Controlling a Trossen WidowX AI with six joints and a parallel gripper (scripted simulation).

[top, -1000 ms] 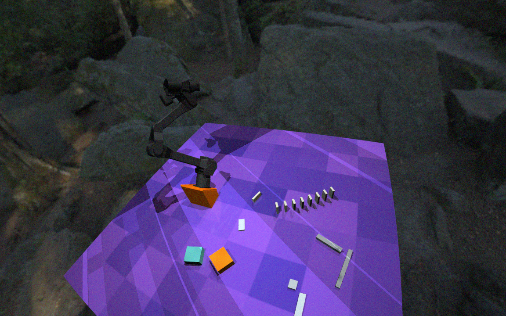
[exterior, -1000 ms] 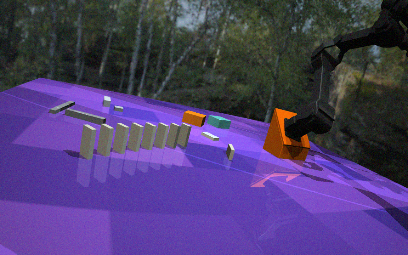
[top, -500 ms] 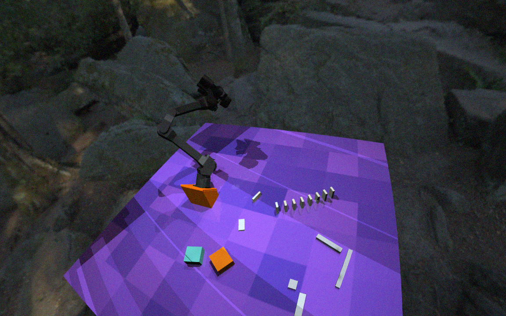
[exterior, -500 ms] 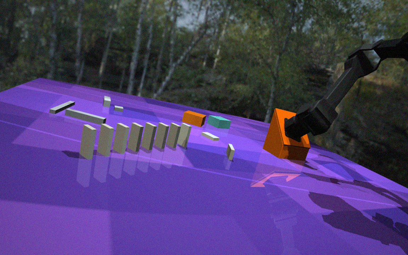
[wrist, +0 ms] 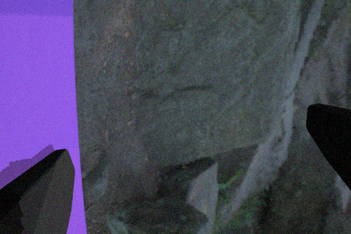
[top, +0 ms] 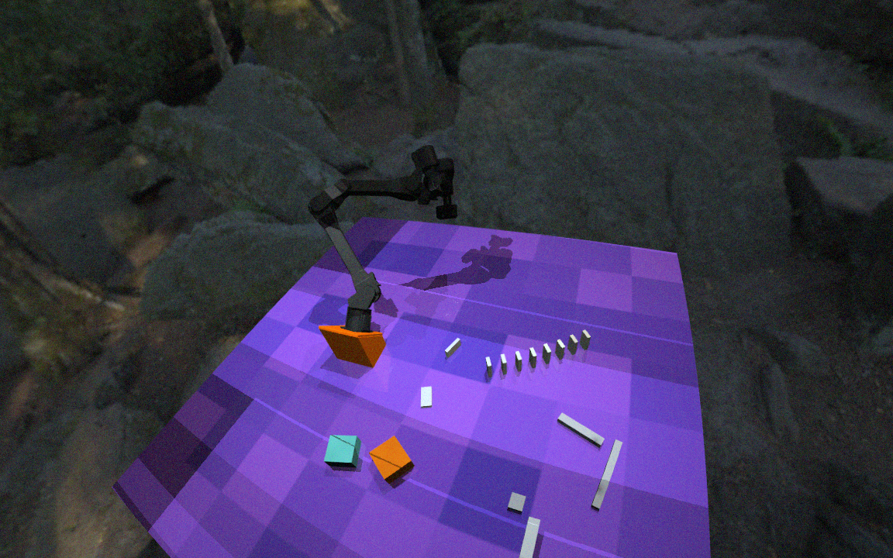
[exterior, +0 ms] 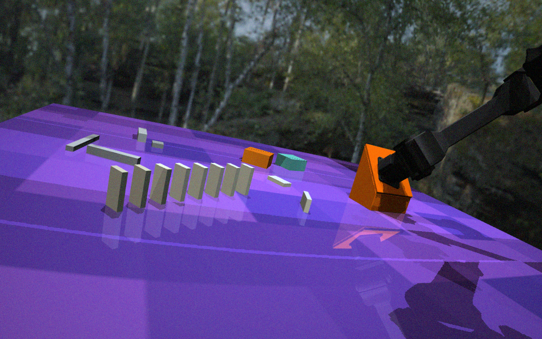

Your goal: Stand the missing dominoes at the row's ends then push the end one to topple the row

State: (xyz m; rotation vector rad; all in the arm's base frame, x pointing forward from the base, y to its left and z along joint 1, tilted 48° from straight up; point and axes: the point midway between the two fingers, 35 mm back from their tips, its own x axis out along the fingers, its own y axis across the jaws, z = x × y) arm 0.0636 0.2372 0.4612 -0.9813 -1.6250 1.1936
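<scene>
Now: gripper tip 75 cm to the left of the orange cube, 22 cm short of it and 20 cm above it. From my gripper tip the other things lie so: teal cube: 79 cm to the right, 20 cm below, 11 cm ahead; then grey bar: 77 cm to the right, 54 cm ahead, 21 cm below; then small grey cube: 71 cm to the right, 49 cm ahead, 21 cm below.
</scene>
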